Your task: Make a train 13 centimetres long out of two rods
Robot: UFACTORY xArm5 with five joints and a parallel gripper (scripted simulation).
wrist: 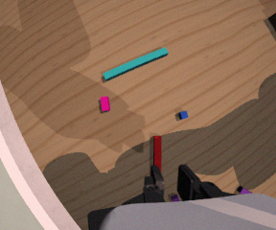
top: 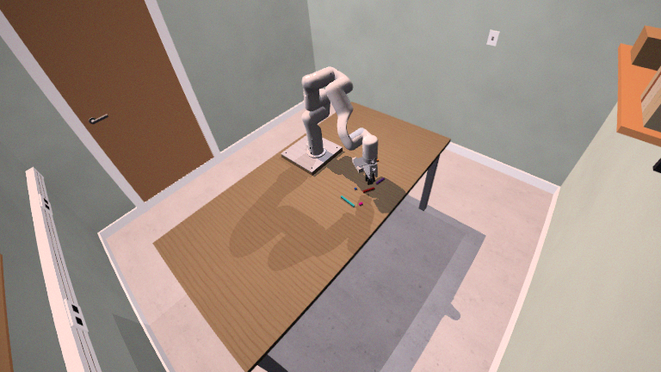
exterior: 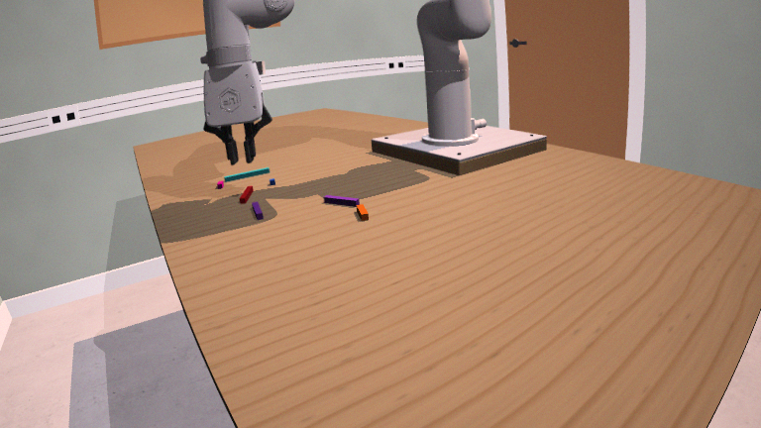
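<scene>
My gripper is now 80 mm above the red rod. Round my hand: turquoise rod: 30 mm behind, 140 mm to the right, 80 mm below; magenta rod: 30 mm ahead, 110 mm to the right, 80 mm below; blue rod: 60 mm behind, 40 mm to the right, 80 mm below.
</scene>
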